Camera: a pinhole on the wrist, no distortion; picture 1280 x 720 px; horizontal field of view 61.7 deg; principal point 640.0 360.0 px. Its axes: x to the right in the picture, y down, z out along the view. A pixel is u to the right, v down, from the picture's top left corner.
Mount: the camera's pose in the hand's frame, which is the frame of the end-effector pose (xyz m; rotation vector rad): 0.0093 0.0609 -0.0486 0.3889 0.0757 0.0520
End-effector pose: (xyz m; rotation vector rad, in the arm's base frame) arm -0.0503 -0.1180 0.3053 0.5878 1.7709 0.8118
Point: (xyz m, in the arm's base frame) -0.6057 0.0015 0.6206
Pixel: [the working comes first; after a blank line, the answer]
In the camera's frame: 0.1146 0.0348 -0.5653

behind the camera
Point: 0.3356 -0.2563 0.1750
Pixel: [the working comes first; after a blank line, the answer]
In the camera's frame: -0.1968 -0.0674 0.4563

178 202
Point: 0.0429 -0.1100 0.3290
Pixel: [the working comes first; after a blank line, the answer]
In the camera's frame: -0.0592 0.0184 0.1330

163 508
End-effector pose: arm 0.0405 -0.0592 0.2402 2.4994 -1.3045 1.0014
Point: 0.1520 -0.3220 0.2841
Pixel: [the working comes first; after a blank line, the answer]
In the camera's frame: 0.2277 0.0649 0.1827

outside the picture
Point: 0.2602 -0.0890 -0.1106
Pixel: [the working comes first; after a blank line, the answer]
In the camera's frame: -0.1569 0.0279 0.4520

268 426
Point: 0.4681 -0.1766 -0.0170
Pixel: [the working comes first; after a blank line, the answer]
In the camera's frame: 0.0302 -0.0676 0.5766

696 234
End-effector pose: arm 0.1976 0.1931 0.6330 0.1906 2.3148 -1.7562
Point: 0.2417 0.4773 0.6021
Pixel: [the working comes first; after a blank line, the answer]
In the camera's frame: -0.0363 -0.0268 -0.2214

behind the camera
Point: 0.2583 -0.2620 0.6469
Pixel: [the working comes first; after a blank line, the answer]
In the camera's frame: -0.0986 0.0182 0.5155

435 398
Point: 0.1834 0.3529 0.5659
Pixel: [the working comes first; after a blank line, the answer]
In the camera's frame: 0.0246 0.0042 -0.0968

behind the camera
